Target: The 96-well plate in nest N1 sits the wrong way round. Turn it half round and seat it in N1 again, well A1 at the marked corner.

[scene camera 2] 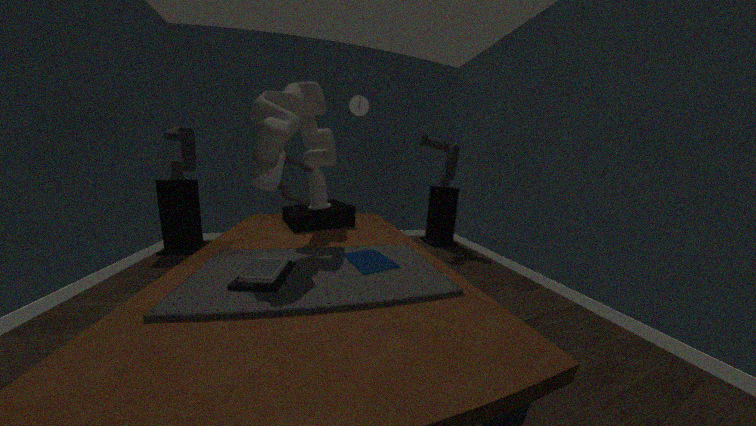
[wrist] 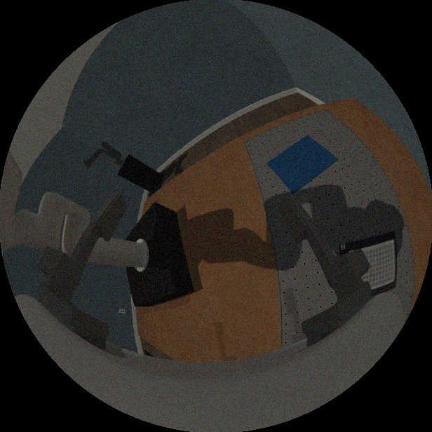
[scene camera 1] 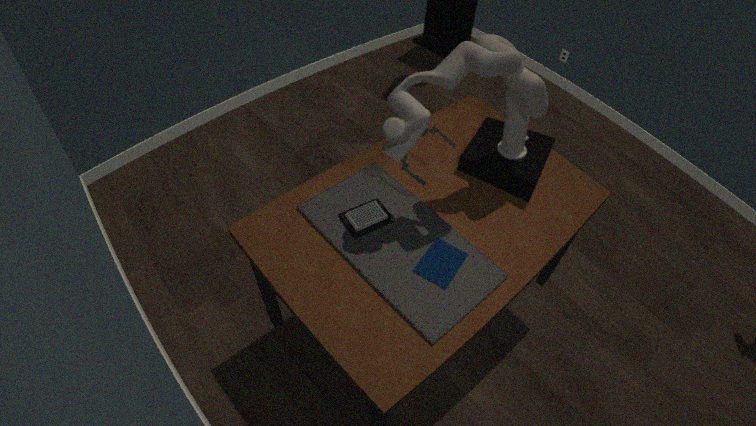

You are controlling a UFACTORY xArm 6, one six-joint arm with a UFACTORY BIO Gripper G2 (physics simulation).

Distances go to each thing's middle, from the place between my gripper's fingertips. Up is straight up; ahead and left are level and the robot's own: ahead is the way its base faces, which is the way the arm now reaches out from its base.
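My gripper's sitting 210 mm above the pale 96-well plate [scene camera 2: 265, 270], and it's 120 mm to the left of it and 210 mm short of it. There's the blue nest [scene camera 1: 440, 263] as well, and that's 230 mm below my hand, 190 mm to the left of it and 140 mm ahead of it.
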